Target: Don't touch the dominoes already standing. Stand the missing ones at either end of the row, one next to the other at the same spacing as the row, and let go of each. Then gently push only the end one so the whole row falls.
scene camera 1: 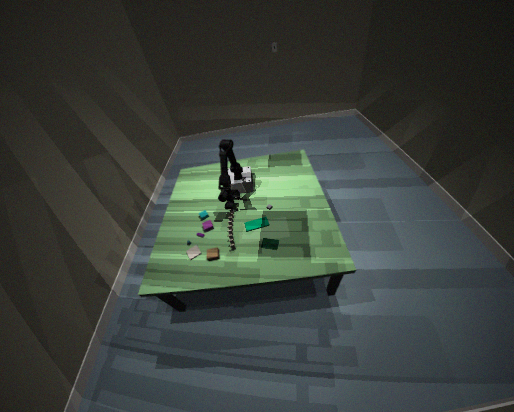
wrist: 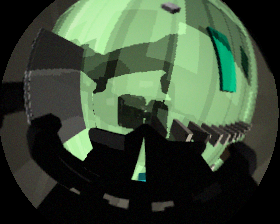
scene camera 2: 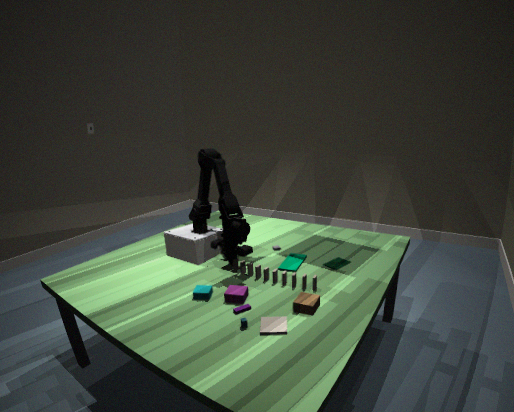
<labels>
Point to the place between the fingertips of my gripper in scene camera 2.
232,265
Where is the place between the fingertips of my gripper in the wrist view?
145,126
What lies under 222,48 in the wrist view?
A green plate.
</labels>
